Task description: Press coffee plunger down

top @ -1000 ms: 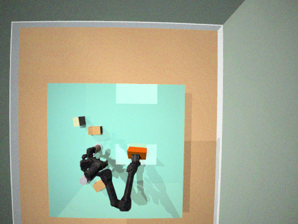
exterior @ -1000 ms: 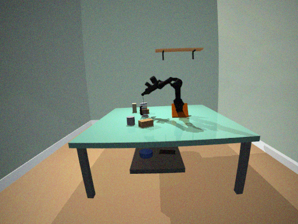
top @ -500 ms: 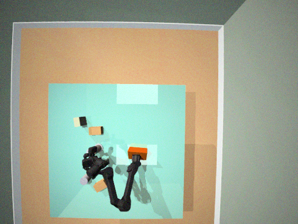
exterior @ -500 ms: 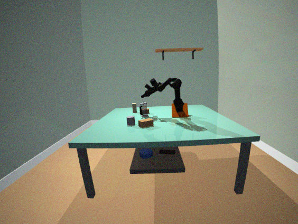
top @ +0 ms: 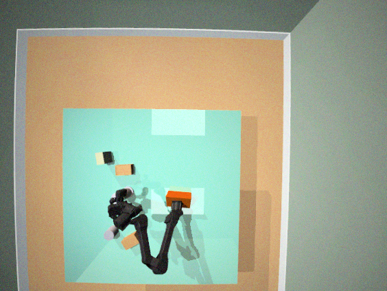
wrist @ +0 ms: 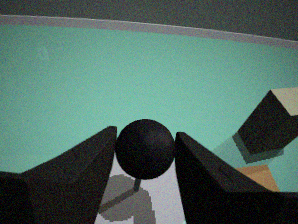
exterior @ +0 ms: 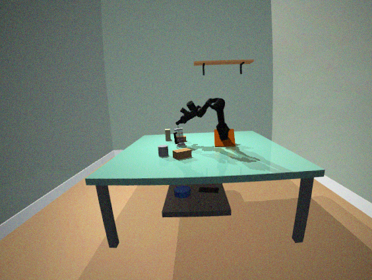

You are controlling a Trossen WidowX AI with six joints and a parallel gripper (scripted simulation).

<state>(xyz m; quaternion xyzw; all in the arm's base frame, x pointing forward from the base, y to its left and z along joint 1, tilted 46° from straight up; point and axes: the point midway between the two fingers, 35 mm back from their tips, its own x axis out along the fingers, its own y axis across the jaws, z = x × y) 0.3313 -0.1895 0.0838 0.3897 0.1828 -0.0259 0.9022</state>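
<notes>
Right now the coffee press is 10 cm below my gripper tip, 2 cm to the left of it and 1 cm behind it. Round my gripper tip: cream block: 26 cm to the right, 14 cm below, 10 cm ahead.
</notes>
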